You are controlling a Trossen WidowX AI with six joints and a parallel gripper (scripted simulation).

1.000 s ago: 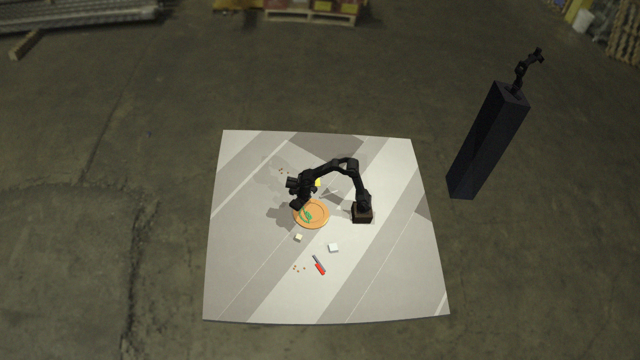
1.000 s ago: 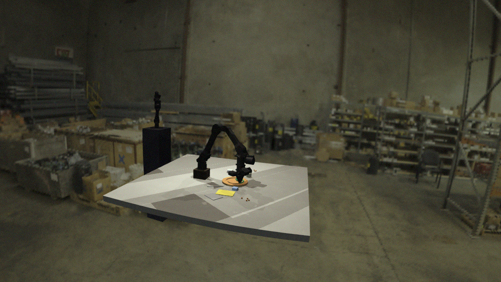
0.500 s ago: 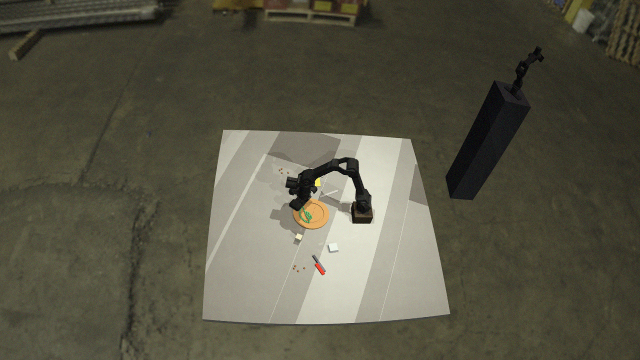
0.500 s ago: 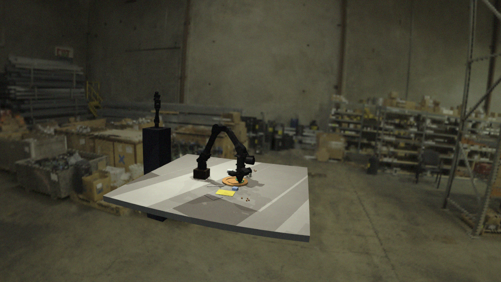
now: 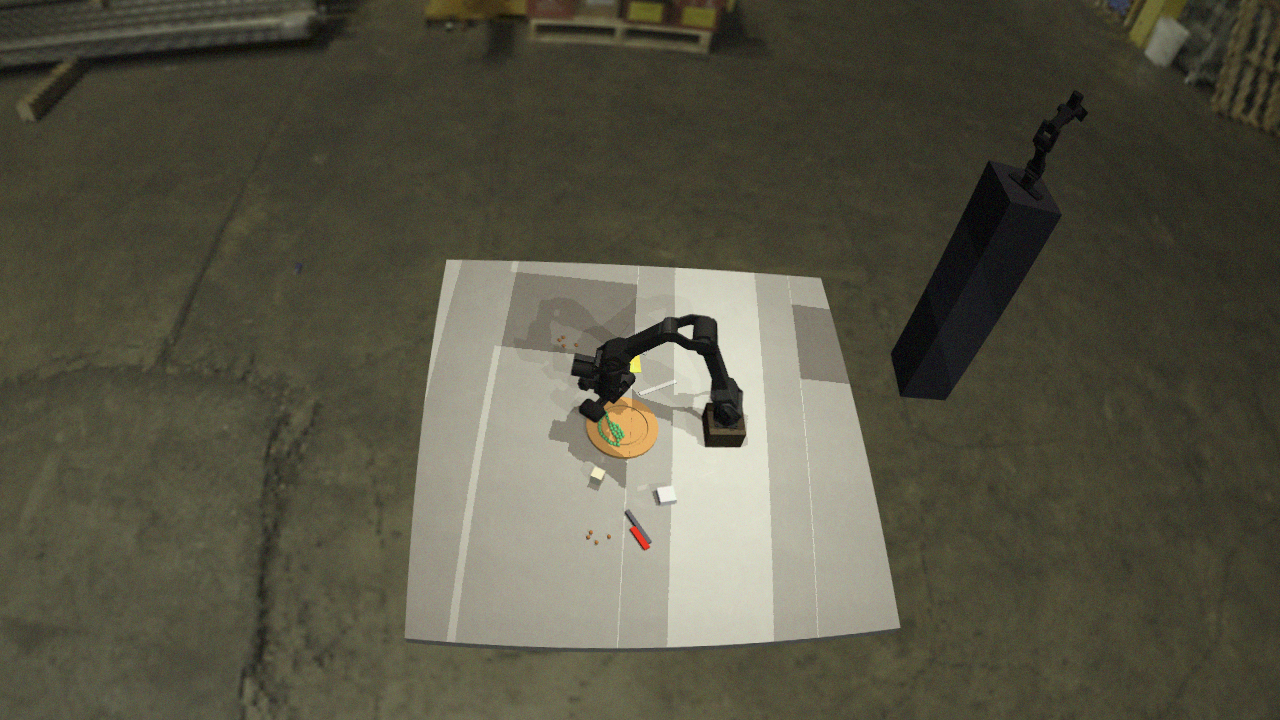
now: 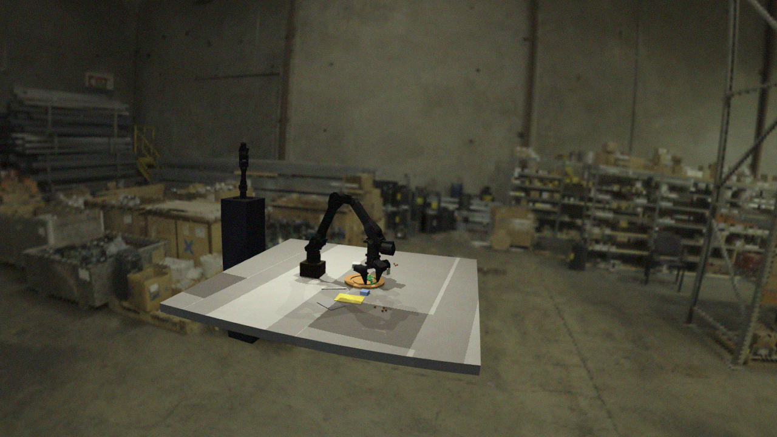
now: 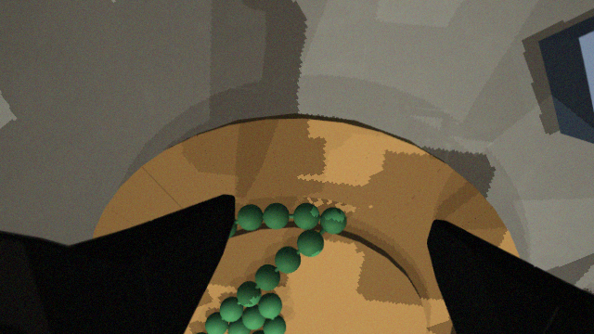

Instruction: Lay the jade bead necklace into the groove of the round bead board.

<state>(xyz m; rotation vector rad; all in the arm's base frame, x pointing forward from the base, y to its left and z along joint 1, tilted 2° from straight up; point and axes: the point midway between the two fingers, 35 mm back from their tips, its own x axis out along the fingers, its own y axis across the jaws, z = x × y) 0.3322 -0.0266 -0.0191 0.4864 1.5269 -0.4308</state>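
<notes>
The blue block lies 110 mm to the right of my gripper tip and 10 mm below it. Round my gripper tip: yellow pad (40 mm behind, 200 mm to the right, 10 mm below); then white strip (150 mm behind, 110 mm to the right, 20 mm below); then cream cube (10 mm ahead, 210 mm to the left).
</notes>
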